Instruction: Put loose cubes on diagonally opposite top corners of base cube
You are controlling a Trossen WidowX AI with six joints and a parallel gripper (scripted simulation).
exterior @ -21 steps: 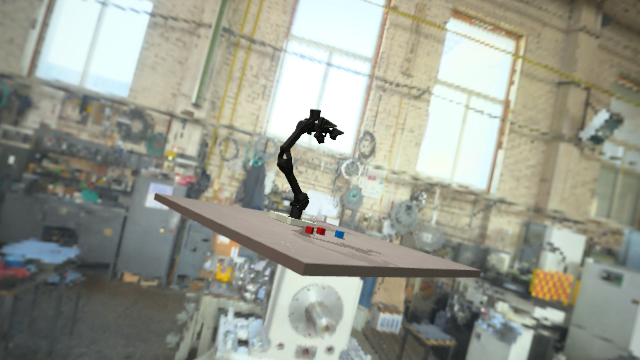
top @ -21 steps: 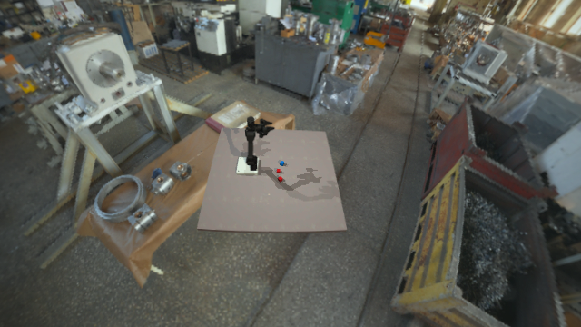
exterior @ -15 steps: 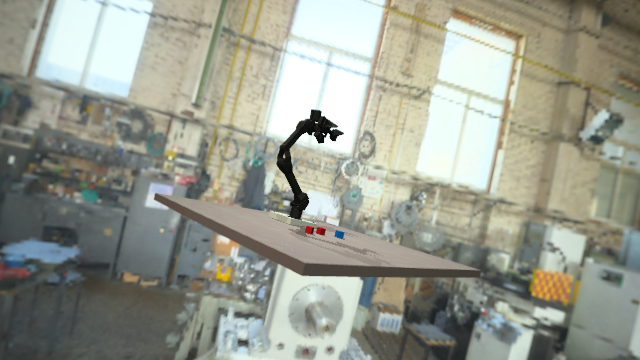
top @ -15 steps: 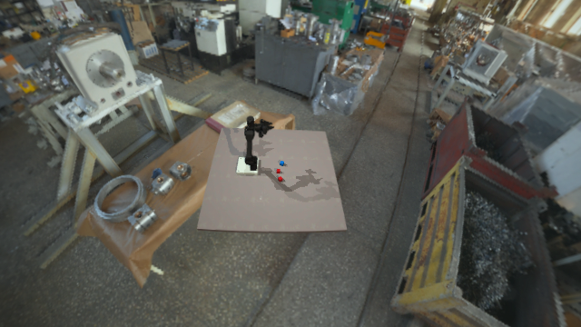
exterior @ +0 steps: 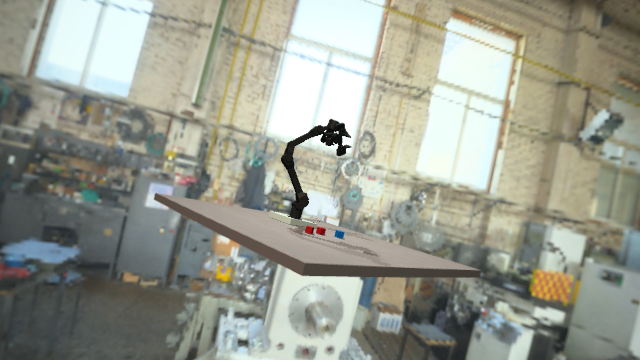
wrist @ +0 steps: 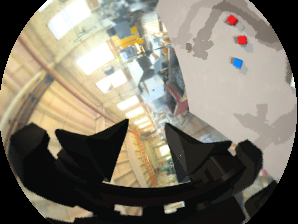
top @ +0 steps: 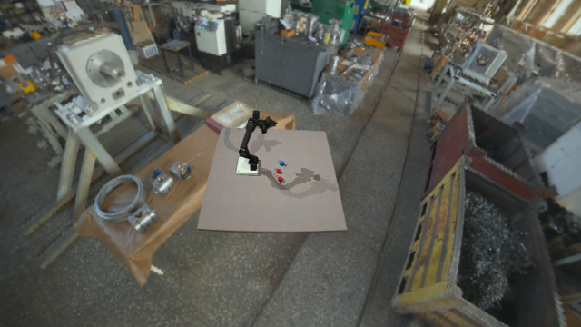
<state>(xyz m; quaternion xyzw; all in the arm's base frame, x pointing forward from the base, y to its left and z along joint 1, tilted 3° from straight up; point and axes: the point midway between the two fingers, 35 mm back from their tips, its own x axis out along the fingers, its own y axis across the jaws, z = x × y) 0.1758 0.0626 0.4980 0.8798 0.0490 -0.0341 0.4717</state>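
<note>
My gripper tip is now 500 mm above the blue base cube, 80 mm short of it and 10 mm to the left of it.
</note>
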